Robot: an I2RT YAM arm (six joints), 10 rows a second.
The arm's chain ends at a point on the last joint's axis. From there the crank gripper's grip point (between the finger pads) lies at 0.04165 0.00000 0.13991 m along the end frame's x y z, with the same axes.
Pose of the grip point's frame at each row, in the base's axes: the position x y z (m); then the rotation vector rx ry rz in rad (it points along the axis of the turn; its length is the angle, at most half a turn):
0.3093, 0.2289, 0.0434, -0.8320, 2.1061, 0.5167
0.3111, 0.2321, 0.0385, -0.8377, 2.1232, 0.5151
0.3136, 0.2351, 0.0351, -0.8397, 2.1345, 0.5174
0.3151, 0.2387, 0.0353, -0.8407, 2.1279, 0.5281
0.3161, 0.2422, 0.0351, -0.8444, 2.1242, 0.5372
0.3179, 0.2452, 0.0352, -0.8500, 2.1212, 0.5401
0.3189, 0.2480, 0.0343, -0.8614, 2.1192, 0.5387
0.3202, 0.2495, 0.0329, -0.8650, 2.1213, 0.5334
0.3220, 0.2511, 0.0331, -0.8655, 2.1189, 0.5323
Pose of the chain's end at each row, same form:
0.2549, 0.1608, 0.1605, -0.8320, 2.1061, 0.5167
0.2585, 0.1651, 0.1570, -0.8377, 2.1232, 0.5151
0.2623, 0.1685, 0.1545, -0.8397, 2.1345, 0.5174
0.2640, 0.1708, 0.1540, -0.8407, 2.1279, 0.5281
0.2655, 0.1733, 0.1535, -0.8444, 2.1242, 0.5372
0.2676, 0.1760, 0.1535, -0.8500, 2.1212, 0.5401
0.2689, 0.1789, 0.1528, -0.8614, 2.1192, 0.5387
0.2702, 0.1810, 0.1518, -0.8650, 2.1213, 0.5334
0.2718, 0.1826, 0.1518, -0.8655, 2.1189, 0.5323

